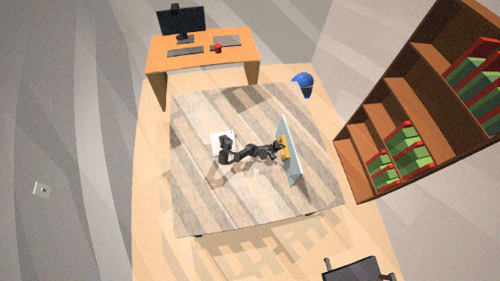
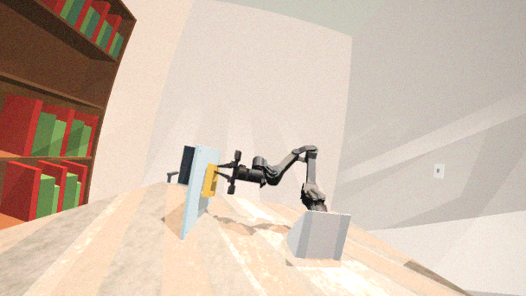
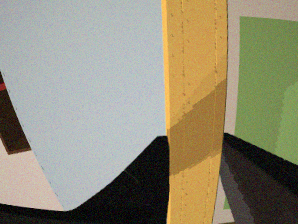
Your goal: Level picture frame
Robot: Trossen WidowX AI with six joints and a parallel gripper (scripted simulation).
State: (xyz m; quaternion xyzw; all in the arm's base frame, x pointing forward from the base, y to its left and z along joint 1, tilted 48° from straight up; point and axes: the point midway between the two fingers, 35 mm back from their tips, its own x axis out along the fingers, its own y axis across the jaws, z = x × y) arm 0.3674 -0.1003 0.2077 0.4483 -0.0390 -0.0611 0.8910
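My gripper tip is 50 mm above the picture frame, 10 mm to the right of it and 10 mm short of it. Round my gripper tip: wall panel 70 mm below, 20 mm ahead, 10 mm to the right.
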